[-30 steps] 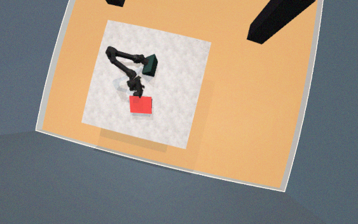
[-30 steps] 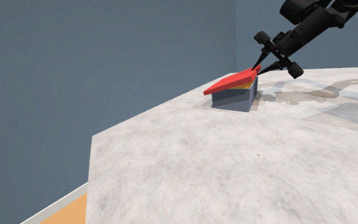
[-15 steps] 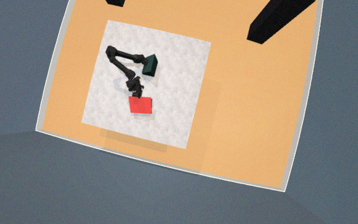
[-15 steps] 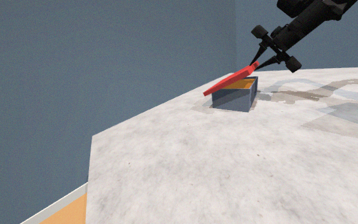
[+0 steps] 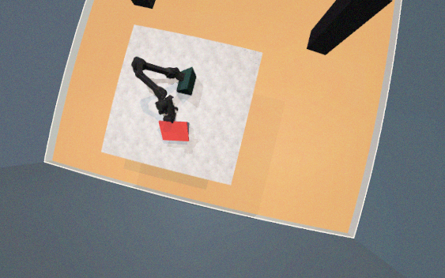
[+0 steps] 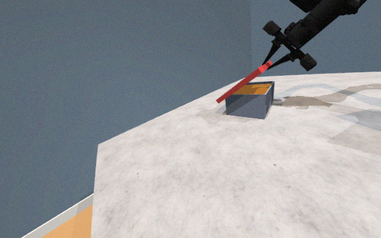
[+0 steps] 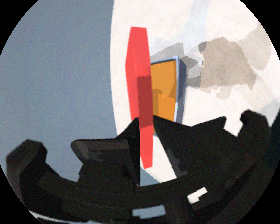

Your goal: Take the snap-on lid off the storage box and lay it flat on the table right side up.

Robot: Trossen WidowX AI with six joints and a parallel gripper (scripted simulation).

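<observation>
My gripper tip is now 7 cm short of the red lid, 4 cm above it and 2 cm to the right of it. The rest, counted from my gripper tip: storage box (12 cm below, 5 cm ahead, 1 cm to the left).
</observation>
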